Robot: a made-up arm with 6 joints. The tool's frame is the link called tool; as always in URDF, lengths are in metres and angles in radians. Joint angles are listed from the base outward.
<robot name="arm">
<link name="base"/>
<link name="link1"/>
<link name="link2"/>
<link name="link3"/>
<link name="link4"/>
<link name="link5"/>
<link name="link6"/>
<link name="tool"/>
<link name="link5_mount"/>
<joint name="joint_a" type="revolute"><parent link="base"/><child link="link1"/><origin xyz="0.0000 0.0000 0.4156" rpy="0.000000 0.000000 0.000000"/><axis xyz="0 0 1"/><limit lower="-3.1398" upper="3.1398"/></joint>
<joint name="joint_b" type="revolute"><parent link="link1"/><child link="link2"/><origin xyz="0.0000 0.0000 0.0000" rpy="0.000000 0.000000 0.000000"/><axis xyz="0 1 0"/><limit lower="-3.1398" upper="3.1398"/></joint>
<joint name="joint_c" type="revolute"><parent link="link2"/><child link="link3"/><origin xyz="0.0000 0.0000 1.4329" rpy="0.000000 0.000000 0.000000"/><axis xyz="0 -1 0"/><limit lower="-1.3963" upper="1.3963"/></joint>
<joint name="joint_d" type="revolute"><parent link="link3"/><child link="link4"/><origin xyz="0.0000 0.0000 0.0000" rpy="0.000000 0.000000 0.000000"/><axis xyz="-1 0 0"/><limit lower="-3.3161" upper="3.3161"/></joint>
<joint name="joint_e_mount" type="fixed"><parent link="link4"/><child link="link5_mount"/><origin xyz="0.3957 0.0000 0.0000" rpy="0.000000 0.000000 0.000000"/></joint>
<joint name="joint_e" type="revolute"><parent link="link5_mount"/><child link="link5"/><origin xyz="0.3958 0.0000 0.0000" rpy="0.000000 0.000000 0.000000"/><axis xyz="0 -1 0"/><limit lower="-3.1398" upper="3.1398"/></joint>
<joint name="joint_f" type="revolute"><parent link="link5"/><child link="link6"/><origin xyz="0.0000 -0.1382 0.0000" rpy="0.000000 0.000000 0.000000"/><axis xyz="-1 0 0"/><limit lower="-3.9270" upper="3.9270"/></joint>
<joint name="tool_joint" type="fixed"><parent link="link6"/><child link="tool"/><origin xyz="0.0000 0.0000 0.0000" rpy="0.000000 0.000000 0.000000"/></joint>
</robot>
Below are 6 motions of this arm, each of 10 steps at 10 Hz.
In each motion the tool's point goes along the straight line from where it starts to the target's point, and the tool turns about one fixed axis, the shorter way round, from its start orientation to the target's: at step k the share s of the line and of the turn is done. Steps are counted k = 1, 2, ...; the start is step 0. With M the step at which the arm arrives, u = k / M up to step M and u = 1 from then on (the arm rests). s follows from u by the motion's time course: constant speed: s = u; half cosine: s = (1 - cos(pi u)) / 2; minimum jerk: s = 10 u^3 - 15 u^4 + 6 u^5.
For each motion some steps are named. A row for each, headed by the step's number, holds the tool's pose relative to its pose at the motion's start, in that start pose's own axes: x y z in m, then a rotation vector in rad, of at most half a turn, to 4 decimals.
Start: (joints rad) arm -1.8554 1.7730 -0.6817 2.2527 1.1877 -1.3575
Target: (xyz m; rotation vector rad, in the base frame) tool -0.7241 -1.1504 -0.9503 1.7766 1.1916 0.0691
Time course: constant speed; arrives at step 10
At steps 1, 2, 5, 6, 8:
1: -0.0732 -0.0301 0.0167 0.0121 0.0099 -0.0813
2: -0.1464 -0.0602 0.0334 0.0241 0.0199 -0.1626
5: -0.3660 -0.1506 0.0836 0.0603 0.0497 -0.4066
6: -0.4392 -0.1807 0.1003 0.0723 0.0596 -0.4879
8: -0.5856 -0.2410 0.1338 0.0964 0.0795 -0.6505

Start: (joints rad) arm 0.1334 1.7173 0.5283 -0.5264 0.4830 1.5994
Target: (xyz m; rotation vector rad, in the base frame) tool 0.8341 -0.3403 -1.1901 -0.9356 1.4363 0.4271
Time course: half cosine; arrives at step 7
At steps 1, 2, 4, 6, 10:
1: -0.0052 0.0395 -0.0389 0.0080 0.0220 0.0254
2: -0.0197 0.1502 -0.1478 0.0303 0.0836 0.0964
4: -0.0639 0.4878 -0.4797 0.0984 0.2715 0.3130
6: -0.0994 0.7585 -0.7460 0.1530 0.4222 0.4867
10: -0.1045 0.7980 -0.7849 0.1610 0.4442 0.5121

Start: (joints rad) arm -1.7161 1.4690 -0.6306 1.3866 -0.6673 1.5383
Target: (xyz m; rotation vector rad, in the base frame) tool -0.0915 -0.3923 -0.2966 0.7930 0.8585 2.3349
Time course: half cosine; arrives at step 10
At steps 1, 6, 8, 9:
1: 0.0107 -0.0044 0.0142 -0.0020 -0.0143 0.0205
6: 0.2864 -0.1168 0.3809 -0.0548 -0.3816 0.5475
8: 0.3958 -0.1614 0.5263 -0.0757 -0.5273 0.7566
9: 0.4269 -0.1741 0.5677 -0.0816 -0.5687 0.8160

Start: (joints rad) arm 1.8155 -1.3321 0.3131 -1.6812 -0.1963 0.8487
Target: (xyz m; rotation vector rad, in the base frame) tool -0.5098 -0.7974 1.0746 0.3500 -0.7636 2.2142
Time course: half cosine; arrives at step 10
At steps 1, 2, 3, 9, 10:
1: -0.0098 0.0014 -0.0240 -0.0123 0.0264 -0.0010
2: -0.0382 0.0055 -0.0935 -0.0480 0.1029 -0.0039
3: -0.0825 0.0119 -0.2019 -0.1035 0.2220 -0.0084
9: -0.3905 0.0564 -0.9555 -0.4900 1.0508 -0.0396
10: -0.4003 0.0578 -0.9795 -0.5023 1.0772 -0.0406

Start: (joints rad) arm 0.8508 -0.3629 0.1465 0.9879 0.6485 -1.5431
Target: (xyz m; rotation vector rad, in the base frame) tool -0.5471 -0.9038 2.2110 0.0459 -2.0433 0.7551
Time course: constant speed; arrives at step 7
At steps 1, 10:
1: -0.0997 0.1107 0.0763 -0.1985 -0.1107 0.0376
10: -0.6981 0.7751 0.5338 -1.3898 -0.7748 0.2631

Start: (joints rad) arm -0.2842 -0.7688 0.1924 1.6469 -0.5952 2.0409
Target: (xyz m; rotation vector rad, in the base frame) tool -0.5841 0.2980 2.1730 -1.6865 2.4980 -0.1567
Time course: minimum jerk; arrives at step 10
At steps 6, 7, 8, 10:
6: -0.0392 -0.0592 -0.0290 -0.2001 -0.4474 0.5781
7: -0.0481 -0.0726 -0.0356 -0.2454 -0.5486 0.7088
8: -0.0542 -0.0817 -0.0401 -0.2762 -0.6175 0.7978
10: -0.0575 -0.0867 -0.0425 -0.2932 -0.6555 0.8469

